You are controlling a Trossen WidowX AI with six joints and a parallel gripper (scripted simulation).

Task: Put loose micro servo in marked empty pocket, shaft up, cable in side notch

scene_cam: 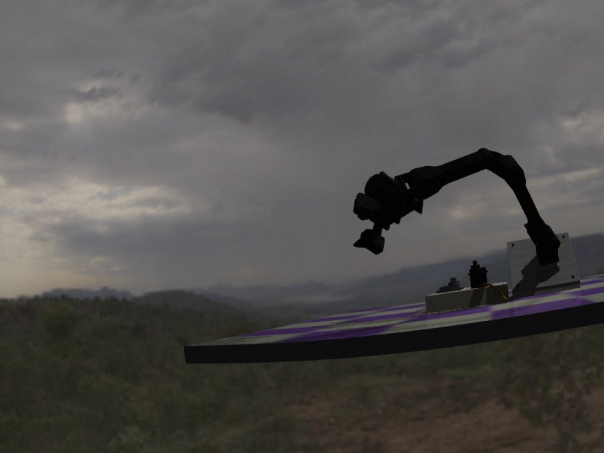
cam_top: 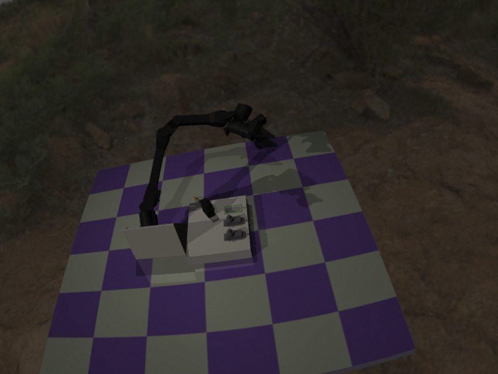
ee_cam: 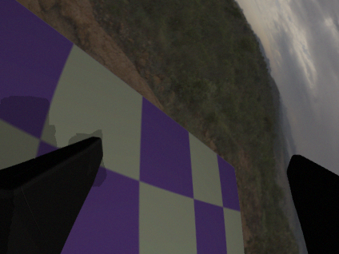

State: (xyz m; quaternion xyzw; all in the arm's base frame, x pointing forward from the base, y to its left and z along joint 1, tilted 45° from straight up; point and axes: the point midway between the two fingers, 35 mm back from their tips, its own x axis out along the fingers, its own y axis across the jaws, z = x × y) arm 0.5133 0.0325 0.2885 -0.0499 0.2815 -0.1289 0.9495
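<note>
The deck is 33 cm behind my gripper tip, 22 cm below it and 20 cm to the right of it.
</note>
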